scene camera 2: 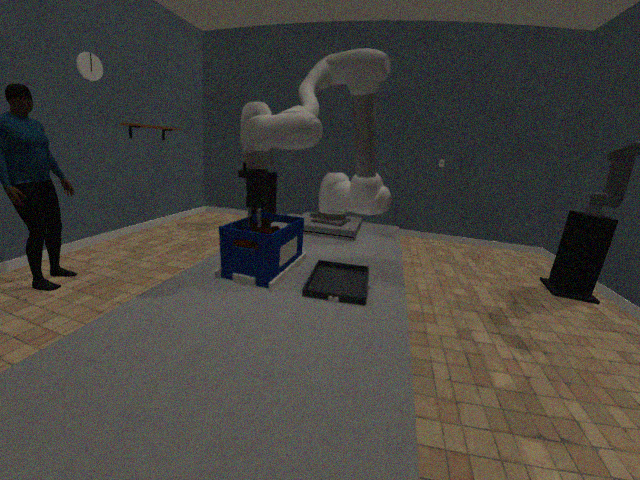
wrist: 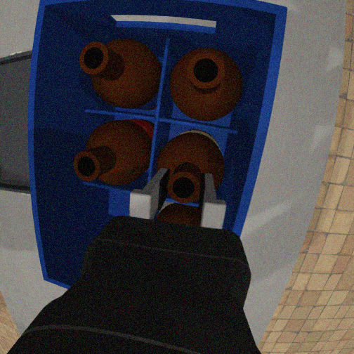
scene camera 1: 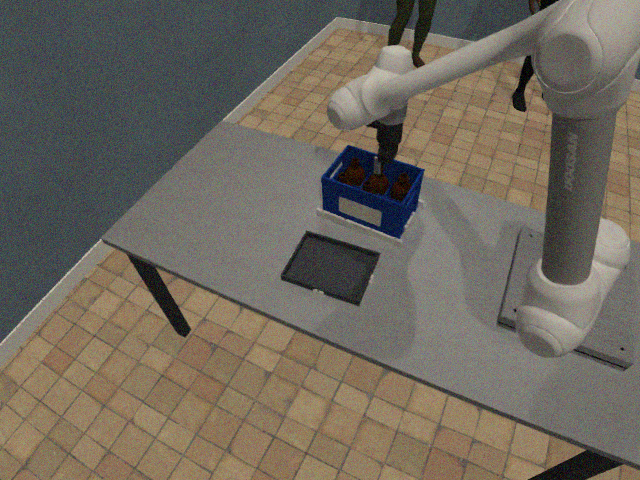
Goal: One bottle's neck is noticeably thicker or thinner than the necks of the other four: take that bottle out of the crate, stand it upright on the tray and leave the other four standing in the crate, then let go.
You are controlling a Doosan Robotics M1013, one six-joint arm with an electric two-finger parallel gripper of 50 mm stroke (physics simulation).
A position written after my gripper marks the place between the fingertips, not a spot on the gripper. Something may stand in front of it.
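Observation:
Gripper, mine (scene camera 1: 378, 170). Gripper also visible in the wrist view (wrist: 184, 183). Pale strip (scene camera 1: 335, 218). Bottle (wrist: 124, 72). Bottle (wrist: 205, 84). Bottle (wrist: 117, 152). Bottle (wrist: 189, 154). Bottle (wrist: 173, 212).

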